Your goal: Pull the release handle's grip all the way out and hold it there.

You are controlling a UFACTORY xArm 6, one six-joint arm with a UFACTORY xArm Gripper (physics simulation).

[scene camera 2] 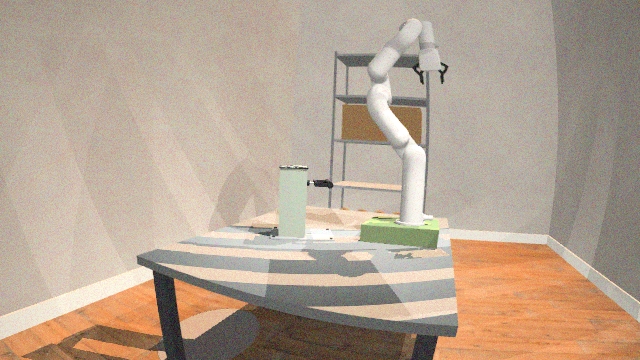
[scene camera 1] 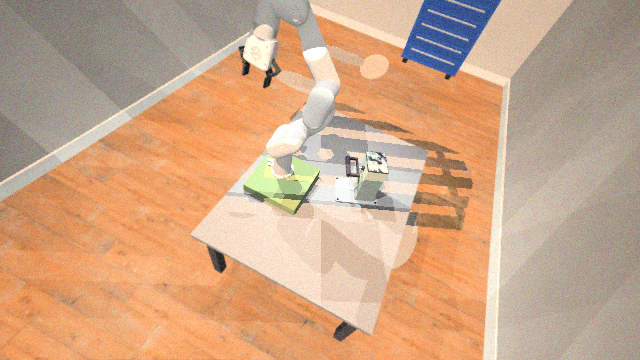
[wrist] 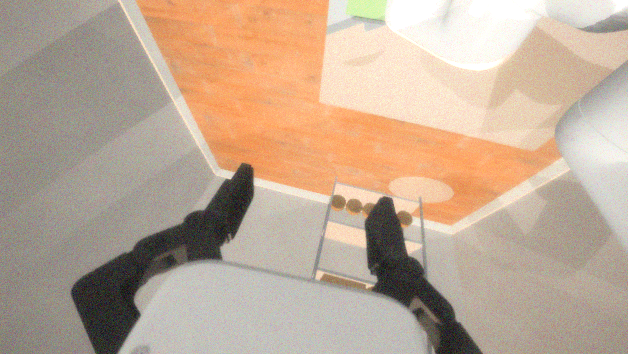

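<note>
The release handle is a black bracket-shaped grip (scene camera 1: 349, 166) (scene camera 2: 324, 184) on a short rod. It sticks out from the upper side of a tall pale green housing (scene camera 1: 369, 186) (scene camera 2: 293, 202), toward the arm's base. The housing stands on a white base plate (scene camera 1: 343, 190) (scene camera 2: 321, 234) on the table. My gripper (scene camera 1: 256, 79) (scene camera 2: 432, 82) (wrist: 314, 194) is open and empty, high up and well away from the handle, beyond the arm's base. The handle does not show in the wrist view. How far the grip stands out along its travel is hard to tell.
The arm stands on a green block (scene camera 1: 307, 173) (scene camera 2: 395, 235) (wrist: 366, 7) on the table (scene camera 1: 280, 245) (scene camera 2: 390, 320) (wrist: 380, 90), beside the housing. A grey shelf rack (scene camera 2: 333, 125) (wrist: 325, 230) stands by the wall. A blue cabinet (scene camera 1: 445, 42) stands at the far wall.
</note>
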